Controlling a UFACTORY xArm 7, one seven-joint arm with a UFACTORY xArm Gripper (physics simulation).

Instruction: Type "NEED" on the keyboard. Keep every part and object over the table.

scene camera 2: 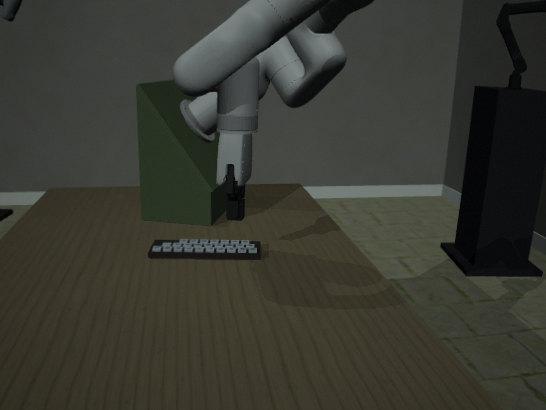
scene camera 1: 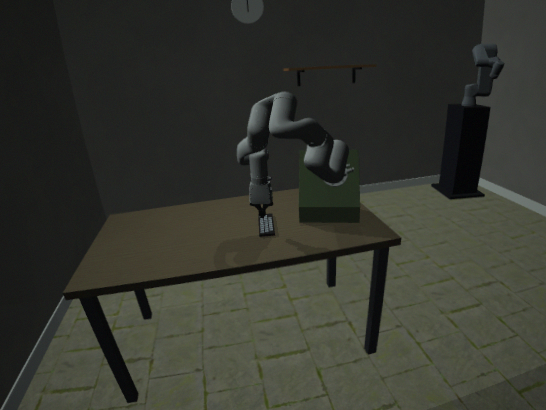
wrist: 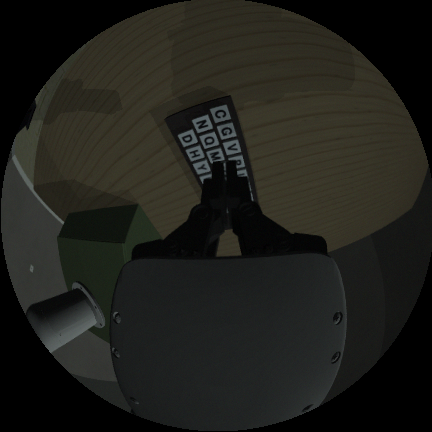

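Seen in the pictures: gripper, fingertip midpoint: (scene camera 2: pixel 235 219) (scene camera 1: pixel 262 217) (wrist: pixel 225 175); arm's base at its link origin: (scene camera 2: pixel 196 122) (wrist: pixel 87 304).
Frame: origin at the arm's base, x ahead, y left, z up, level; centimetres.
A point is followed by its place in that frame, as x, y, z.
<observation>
The keyboard (scene camera 1: pixel 266 226) {34.8, 11.1, -19.5} (scene camera 2: pixel 205 254) {38.5, 6.7, -20.4} (wrist: pixel 210 139) {35.0, 13.1, -19.7} is a small dark slab with pale lettered keys, lying flat on the wooden table (scene camera 1: pixel 175 250) {76.0, 24.0, -21.4} (scene camera 2: pixel 150 350) {70.4, 2.9, -21.5} (wrist: pixel 310 125) {47.4, 12.3, -21.5}. In the wrist view the keys C, G, V, N, Q, M, D, H and Y are readable, and P is partly covered. My gripper (scene camera 1: pixel 262 215) {36.3, 12.3, -13.8} (scene camera 2: pixel 235 219) {36.3, 12.3, -13.8} (wrist: pixel 225 175) {36.3, 12.3, -13.8} is shut and empty, pointing down. In scene camera 2 its tips show a little above the level of the keys. In the wrist view the fingers hide the other keys, including E.
A green wedge-shaped block (scene camera 1: pixel 329 197) {3.8, 6.2, -9.2} (scene camera 2: pixel 170 185) {16.9, -3.8, -12.4} (wrist: pixel 90 255) {9.0, 6.3, -10.7} stands on the table beside the keyboard and carries the arm's base. A dark pedestal (scene camera 1: pixel 465 150) (scene camera 2: pixel 500 175) with another arm stands on the floor away from the table. A shelf is on the wall.
</observation>
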